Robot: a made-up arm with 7 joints.
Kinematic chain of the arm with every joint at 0, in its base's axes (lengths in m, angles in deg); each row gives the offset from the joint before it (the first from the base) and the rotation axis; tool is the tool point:
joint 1: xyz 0 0 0.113 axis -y
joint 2: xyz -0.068 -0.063 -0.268 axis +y
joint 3: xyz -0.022 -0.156 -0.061 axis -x
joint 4: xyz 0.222 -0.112 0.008 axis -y
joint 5: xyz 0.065 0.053 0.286 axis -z
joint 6: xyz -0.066 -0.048 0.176 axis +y
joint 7: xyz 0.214 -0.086 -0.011 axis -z
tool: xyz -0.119 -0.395 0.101
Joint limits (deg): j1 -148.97..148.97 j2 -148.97..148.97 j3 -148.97..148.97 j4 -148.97..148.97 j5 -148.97..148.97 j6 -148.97..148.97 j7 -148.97..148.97
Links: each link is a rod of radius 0.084 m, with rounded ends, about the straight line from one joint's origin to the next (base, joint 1, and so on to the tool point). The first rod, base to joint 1, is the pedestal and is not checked.
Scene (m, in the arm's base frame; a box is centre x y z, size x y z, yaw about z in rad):
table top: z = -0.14
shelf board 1: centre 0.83 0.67 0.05 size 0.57 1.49 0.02 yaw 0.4
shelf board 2: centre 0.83 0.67 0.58 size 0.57 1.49 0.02 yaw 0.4
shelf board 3: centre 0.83 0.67 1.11 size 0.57 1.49 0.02 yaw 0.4
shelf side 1: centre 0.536 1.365 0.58 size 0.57 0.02 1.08 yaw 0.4
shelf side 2: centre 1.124 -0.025 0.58 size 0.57 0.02 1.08 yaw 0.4
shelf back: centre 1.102 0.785 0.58 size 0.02 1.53 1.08 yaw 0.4
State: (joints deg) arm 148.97 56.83 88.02 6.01 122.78 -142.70 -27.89
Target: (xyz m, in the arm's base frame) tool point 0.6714 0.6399 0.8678
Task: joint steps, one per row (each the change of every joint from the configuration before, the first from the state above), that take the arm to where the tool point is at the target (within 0.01 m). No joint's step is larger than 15 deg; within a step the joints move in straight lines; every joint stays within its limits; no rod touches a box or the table.
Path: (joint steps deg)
1: 0.00 -12.12 -5.33 3.42 3.19 9.33 1.11
2: 0.00 -12.13 -5.32 3.42 3.18 9.32 1.11
3: 0.00 -12.12 -5.33 3.42 3.19 9.33 1.11
4: 0.00 -12.13 -5.32 3.42 3.19 9.33 1.11
5: 0.00 -12.12 -5.33 3.42 3.18 9.33 1.11
6: -2.14 13.64 2.58 -9.48 2.48 -10.24 -7.10
7: -2.14 13.64 2.58 -9.49 2.48 -10.23 -7.11
8: -2.14 13.64 2.58 -9.48 2.47 -10.24 -7.10
9: -2.14 13.65 2.59 -9.49 2.48 -10.23 -7.11
10: 4.28 2.63 6.58 1.62 -2.49 7.37 -7.58
11: 4.28 2.63 6.58 1.62 -2.49 7.38 -7.58

